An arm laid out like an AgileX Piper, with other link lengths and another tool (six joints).
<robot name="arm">
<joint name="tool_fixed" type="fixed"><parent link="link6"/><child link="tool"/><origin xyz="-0.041 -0.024 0.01" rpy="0 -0.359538 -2.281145"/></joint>
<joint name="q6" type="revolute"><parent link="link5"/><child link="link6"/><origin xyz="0 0.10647 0" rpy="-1.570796 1.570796 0"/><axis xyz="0 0 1"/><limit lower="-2.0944" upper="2.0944"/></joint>
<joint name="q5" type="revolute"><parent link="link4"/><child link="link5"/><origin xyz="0 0 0" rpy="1.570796 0 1.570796"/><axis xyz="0 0 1"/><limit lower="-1.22" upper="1.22"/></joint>
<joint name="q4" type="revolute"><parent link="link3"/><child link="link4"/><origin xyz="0.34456 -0.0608 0" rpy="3.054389 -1.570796 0"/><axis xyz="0 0 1"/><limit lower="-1.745" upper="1.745"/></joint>
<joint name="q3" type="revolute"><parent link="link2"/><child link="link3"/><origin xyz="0.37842 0.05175 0" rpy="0 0 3.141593"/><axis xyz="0 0 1"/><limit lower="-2.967" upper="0"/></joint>
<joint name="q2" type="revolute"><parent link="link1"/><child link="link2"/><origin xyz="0 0 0" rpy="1.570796 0 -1.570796"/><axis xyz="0 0 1"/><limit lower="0" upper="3.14"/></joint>
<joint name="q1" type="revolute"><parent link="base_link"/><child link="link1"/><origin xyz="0 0 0.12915" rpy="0 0 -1.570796"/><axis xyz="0 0 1"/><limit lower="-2.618" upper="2.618"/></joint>
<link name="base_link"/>
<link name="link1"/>
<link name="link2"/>
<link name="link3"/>
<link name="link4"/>
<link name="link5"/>
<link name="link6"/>
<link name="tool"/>
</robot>
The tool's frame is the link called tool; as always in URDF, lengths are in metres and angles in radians.
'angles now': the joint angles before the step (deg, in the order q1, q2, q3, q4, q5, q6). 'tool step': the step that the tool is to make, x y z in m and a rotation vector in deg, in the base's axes. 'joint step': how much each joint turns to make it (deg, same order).
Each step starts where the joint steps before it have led.
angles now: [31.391 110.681 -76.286 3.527 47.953 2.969]
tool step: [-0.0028 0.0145 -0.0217 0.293 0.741 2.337]
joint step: [1.193 2.503 -0.050 1.323 -1.879 -1.986]
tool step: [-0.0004 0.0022 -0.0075 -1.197 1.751 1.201]
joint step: [0.132 1.161 -0.862 0.046 1.890 -0.978]
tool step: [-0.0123 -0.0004 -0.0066 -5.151 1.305 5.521]
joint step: [1.052 0.255 -0.231 -4.016 3.980 -2.185]
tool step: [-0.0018 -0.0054 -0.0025 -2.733 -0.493 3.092]
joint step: [-0.017 -0.004 0.013 -2.824 1.088 -1.621]
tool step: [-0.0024 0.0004 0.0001 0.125 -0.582 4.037]
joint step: [0.005 -0.002 0.008 0.162 -0.667 -4.118]
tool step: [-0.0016 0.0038 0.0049 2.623 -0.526 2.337]
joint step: [-0.102 -0.332 0.092 2.738 -1.676 -3.906]
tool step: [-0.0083 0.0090 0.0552 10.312 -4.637 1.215]
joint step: [0.001 -5.273 0.600 8.585 -4.522 -5.954]
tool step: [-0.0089 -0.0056 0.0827 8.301 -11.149 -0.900]
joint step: [0.001 -8.072 -0.006 1.569 -5.805 -0.745]
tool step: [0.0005 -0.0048 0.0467 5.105 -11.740 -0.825]
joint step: [-0.004 -3.985 0.017 -1.769 -8.754 -0.178]
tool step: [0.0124 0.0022 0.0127 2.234 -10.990 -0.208]
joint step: [0.003 -0.017 0.135 -3.962 -10.584 -0.083]
